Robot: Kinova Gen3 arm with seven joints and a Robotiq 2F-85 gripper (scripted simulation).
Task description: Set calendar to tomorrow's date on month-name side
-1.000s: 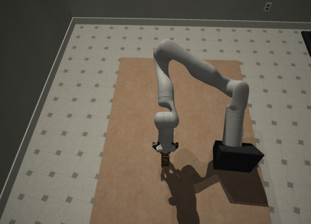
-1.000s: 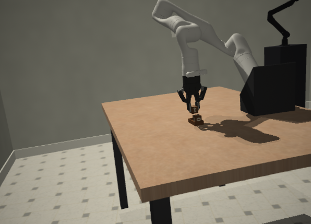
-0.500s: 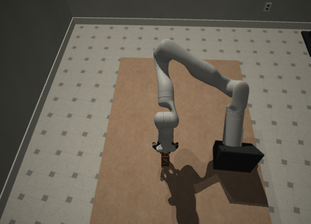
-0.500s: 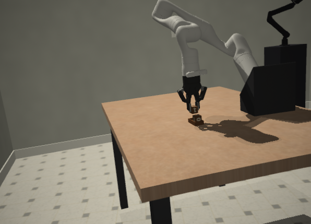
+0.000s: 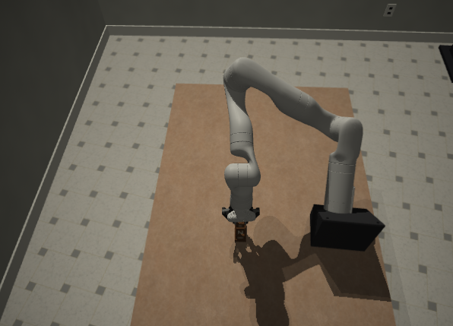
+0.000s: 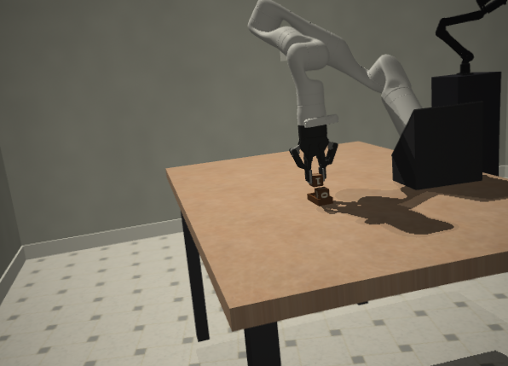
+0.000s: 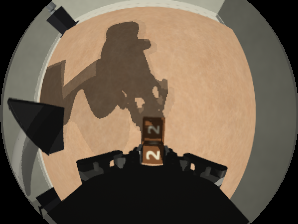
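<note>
Now: the tray 2 cm to the left of my hand and 6 cm below it.
</note>
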